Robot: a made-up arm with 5 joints.
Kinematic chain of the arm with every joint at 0, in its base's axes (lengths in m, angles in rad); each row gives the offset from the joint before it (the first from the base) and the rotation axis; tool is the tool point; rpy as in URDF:
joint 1: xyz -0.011 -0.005 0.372 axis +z
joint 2: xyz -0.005 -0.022 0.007 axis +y
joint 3: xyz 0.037 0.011 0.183 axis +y
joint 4: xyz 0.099 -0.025 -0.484 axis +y
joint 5: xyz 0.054 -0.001 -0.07 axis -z
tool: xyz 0.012 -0.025 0.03 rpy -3.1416 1.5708 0
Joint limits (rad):
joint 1: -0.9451..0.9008
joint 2: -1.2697..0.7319
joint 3: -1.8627..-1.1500
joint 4: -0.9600..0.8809
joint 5: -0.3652..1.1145
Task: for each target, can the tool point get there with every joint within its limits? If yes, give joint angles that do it. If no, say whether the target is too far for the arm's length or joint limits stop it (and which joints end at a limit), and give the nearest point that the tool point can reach.
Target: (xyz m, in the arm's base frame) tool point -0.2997 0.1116 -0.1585
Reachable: no: joint limits stop it (at a limit: joint 1, joint 2, joint 3, joint 4, joint 5) | nearest point 0.3126 0.3088 0.0361 | short by 0.672 m
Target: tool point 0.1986 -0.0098 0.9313
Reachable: yes | joints 0.2805 -0.7917 -1.3354 -0.7060 0.0555
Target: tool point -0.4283 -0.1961 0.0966
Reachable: no: joint limits stop it (at a limit: joint 1, joint 2, joint 3, joint 4, joint 5) | nearest point 0.2031 -0.4017 0.0361 | short by 0.667 m
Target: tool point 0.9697 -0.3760 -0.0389
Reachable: no: too far | nearest point 0.5929 -0.2335 0.1972 | short by 0.467 m
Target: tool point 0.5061 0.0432 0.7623
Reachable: yes | joints 0.2098 0.0267 -1.6950 -0.5720 1.0004
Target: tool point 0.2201 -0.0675 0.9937
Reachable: yes | joints 0.0040 -0.4715 -1.7502 -0.4760 0.1447
